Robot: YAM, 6 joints.
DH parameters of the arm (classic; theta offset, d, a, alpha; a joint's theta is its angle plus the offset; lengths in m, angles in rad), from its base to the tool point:
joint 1: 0 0.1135 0.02 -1.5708
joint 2: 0 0 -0.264 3.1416
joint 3: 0.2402 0 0.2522 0
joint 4: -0.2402 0 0.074 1.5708
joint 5: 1.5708 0 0 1.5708
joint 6: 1.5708 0.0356 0 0
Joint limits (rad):
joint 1: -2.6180..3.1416
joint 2: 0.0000..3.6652
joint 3: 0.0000..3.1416
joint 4: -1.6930..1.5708
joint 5: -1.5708..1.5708
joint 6: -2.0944..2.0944
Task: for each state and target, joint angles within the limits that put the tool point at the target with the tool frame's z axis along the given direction. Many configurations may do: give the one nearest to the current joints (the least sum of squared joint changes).
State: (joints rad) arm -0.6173 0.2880 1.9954 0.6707 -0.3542 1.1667
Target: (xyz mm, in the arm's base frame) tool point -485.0 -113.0 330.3 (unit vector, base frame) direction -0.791 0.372 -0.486
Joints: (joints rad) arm 0.2696 0.5198 2.8004 1.4933 -0.6055 1.1667
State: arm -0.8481 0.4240 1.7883 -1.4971 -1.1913 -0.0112
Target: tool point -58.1 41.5 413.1 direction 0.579 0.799 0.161
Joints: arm -0.1643 0.1286 1.0835 -0.6046 -1.0825 -0.0112
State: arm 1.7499 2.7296 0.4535 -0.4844 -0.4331 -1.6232
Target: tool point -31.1 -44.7 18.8 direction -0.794 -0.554 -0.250
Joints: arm 1.4579 3.0643 0.0022 0.2929 -0.8133 -1.6232
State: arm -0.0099 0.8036 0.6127 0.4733 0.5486 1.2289
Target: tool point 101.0 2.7 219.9 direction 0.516 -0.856 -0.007
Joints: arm 0.3820 0.2741 0.1869 0.0434 1.4101 1.2289
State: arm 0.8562 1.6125 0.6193 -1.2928 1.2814 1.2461
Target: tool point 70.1 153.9 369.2 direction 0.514 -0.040 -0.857
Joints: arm 1.2489 1.2118 1.4329 -1.6475 0.5238 1.2461
